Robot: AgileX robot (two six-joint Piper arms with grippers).
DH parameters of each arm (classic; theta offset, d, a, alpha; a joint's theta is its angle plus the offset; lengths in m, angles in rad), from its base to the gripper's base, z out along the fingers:
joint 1: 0 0.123 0 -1.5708
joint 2: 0.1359 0 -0.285 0
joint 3: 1.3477 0 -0.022 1.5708
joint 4: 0 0.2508 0 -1.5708
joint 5: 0 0 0.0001 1.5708
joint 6: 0 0.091 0 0
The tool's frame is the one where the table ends.
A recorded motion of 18 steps. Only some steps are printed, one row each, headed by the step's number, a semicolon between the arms.
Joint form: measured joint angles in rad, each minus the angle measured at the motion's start. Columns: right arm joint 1, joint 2, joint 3, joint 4, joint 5, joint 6; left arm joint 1, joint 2, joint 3, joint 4, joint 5, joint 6.
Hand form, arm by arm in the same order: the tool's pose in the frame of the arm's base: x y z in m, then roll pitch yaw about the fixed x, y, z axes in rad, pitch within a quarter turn. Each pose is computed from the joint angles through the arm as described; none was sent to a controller.
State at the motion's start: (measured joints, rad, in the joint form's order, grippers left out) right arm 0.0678 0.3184 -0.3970 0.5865 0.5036 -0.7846; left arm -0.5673 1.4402 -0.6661 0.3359 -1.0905 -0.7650
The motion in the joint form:
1: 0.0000 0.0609 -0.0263 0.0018 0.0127 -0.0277; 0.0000 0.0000 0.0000 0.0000 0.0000 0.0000
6: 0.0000 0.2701 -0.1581 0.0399 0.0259 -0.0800; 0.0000 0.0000 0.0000 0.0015 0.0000 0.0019
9: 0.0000 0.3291 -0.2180 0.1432 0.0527 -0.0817; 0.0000 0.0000 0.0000 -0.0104 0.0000 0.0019
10: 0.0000 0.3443 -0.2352 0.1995 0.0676 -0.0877; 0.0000 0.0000 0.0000 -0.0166 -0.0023 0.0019
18: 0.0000 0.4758 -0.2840 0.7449 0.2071 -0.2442; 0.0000 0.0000 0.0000 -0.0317 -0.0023 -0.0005
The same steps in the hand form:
1: 0.0792 0.0304 0.2913 -2.5691 1.2143 -2.1807; 0.2305 -0.1784 0.2981 -0.8919 0.9711 -1.8684
6: 0.1141 0.0348 0.3143 -2.6983 1.1582 -2.2723; 0.2304 -0.1785 0.2981 -0.8896 0.9737 -1.8668
9: 0.1239 0.0406 0.3282 -2.9355 1.2089 -2.4691; 0.2311 -0.1778 0.2983 -0.8939 0.9649 -1.8629
10: 0.1260 0.0435 0.3329 -3.0706 1.2296 -2.5806; 0.2313 -0.1774 0.2986 -0.8928 0.9592 -1.8586
18: 0.1452 0.0677 0.3511 2.0201 1.1577 2.7537; 0.2321 -0.1766 0.2989 -0.9005 0.9461 -1.8561

